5 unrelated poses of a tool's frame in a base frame.
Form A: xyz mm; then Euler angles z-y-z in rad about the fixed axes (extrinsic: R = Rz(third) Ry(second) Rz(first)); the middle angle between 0 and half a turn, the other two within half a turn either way.
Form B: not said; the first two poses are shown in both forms.
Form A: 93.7 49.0 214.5 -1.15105 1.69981 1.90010
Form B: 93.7 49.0 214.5; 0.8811 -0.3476 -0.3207; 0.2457 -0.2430 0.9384; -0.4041 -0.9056 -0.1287
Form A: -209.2 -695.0 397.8 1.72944 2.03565 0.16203
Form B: -209.2 -695.0 397.8; -0.0894 0.4623 0.8822; 0.9859 -0.0845 0.1442; 0.1412 0.8827 -0.4483
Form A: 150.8 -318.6 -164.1 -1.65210 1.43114 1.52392
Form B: 150.8 -318.6 -164.1; 0.9951 0.0876 0.0464; -0.0580 0.1348 0.9892; 0.0804 -0.9870 0.1392
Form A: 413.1 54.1 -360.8 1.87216 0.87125 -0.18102
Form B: 413.1 54.1 -360.8; -0.0161 -0.6582 0.7526; 0.9737 -0.1813 -0.1377; 0.2271 0.7307 0.6439
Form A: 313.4 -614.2 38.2 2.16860 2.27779 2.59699
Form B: 313.4 -614.2 38.2; -0.7409 -0.1676 -0.6503; -0.5176 0.7596 0.3939; 0.4279 0.6285 -0.6496
